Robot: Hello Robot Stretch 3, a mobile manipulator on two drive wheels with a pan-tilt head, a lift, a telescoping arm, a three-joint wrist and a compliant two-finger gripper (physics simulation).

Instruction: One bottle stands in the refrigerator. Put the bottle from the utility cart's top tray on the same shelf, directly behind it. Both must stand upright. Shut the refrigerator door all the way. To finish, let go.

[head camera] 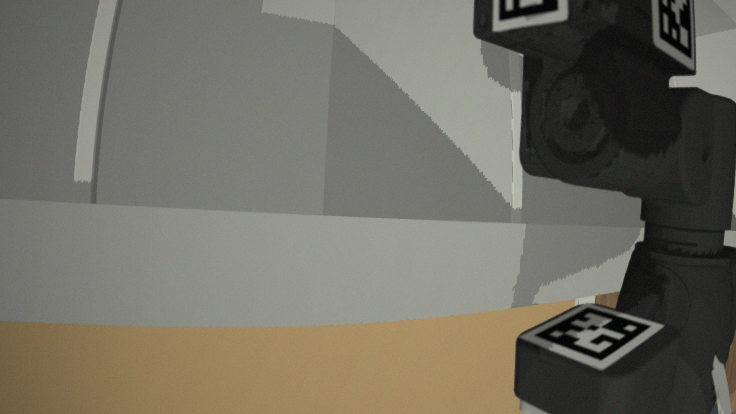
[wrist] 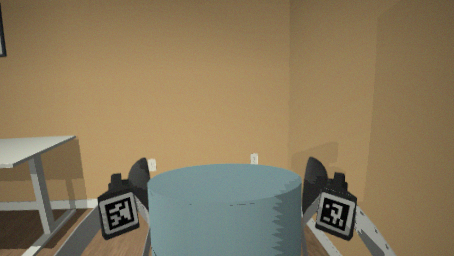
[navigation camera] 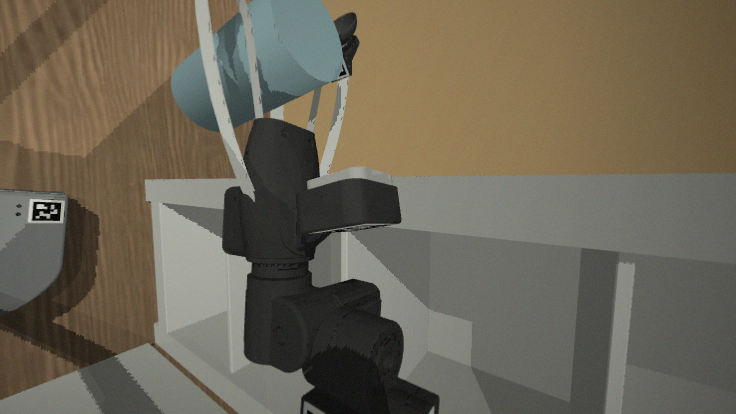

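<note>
The wrist view shows the gripper (wrist: 227, 177). In the head camera there is a refrigerator (head camera: 205, 171), and the navigation camera view has the same refrigerator (navigation camera: 596, 286) in it too.
</note>
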